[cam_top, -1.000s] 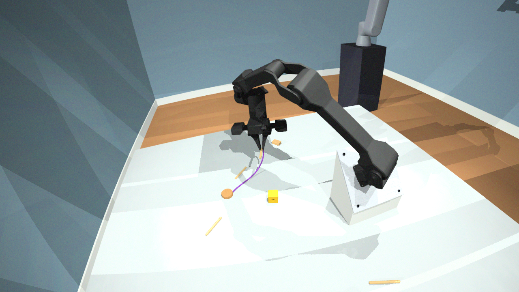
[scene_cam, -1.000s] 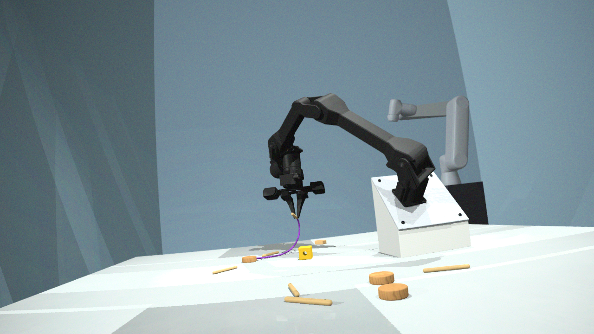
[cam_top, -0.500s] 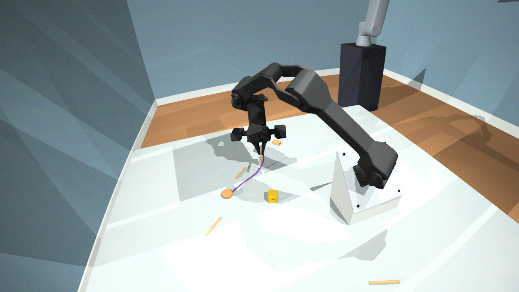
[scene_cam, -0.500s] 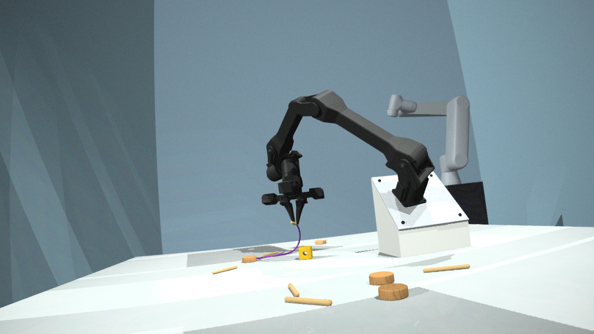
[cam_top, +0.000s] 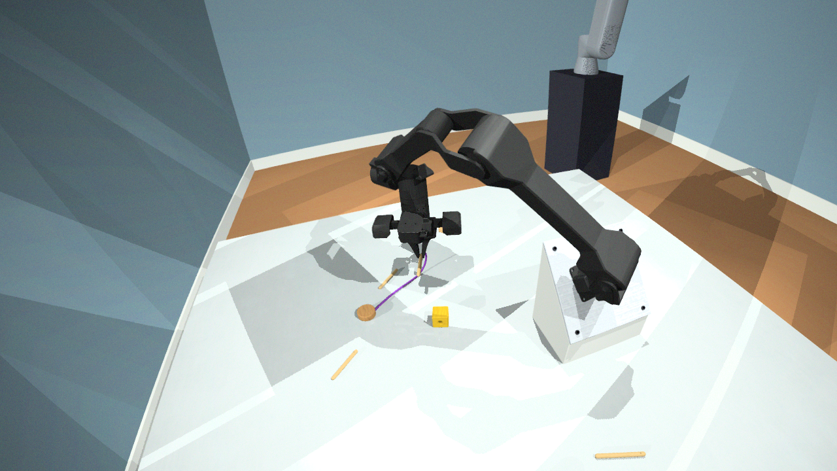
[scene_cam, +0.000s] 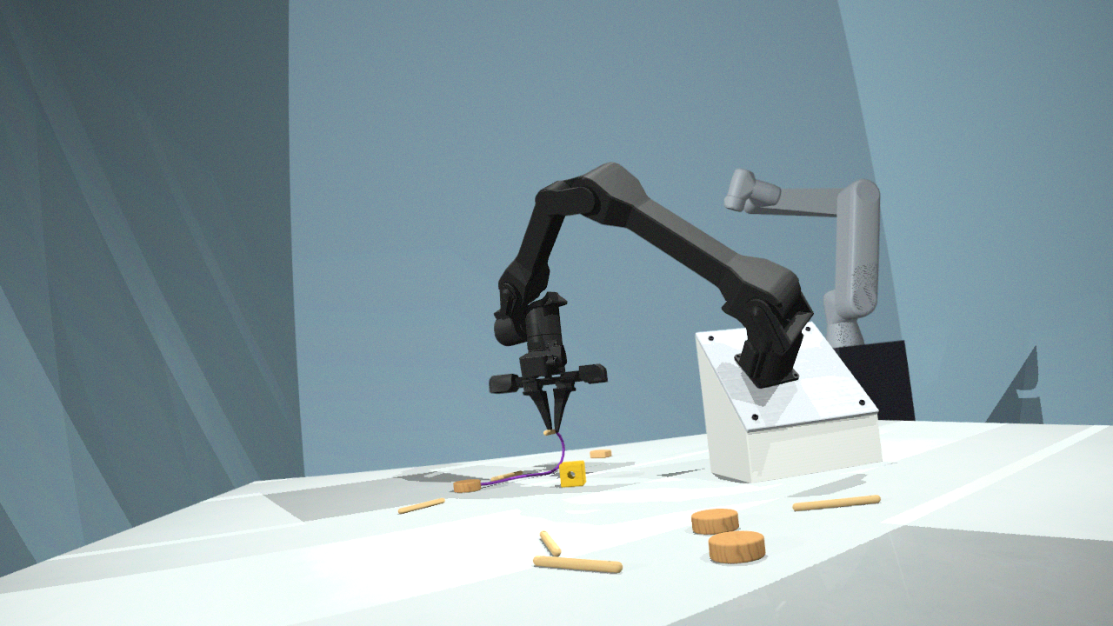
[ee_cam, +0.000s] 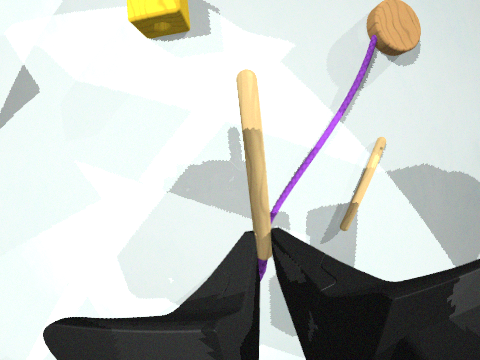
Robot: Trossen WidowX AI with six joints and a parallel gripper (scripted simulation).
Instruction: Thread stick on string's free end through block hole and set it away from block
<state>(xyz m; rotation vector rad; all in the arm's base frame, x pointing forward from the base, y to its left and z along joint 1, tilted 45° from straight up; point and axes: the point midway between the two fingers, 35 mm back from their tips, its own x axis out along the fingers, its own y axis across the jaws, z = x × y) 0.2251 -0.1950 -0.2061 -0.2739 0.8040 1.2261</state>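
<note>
The yellow block lies 14 cm to the left of my gripper tip, 5 cm below it and 1 cm ahead of it. From my gripper tip the other things lie so: small wooden piece (16 cm to the right, 13 cm behind, 6 cm below); then round wooden button (15 cm ahead, 6 cm to the left, 6 cm below).
</note>
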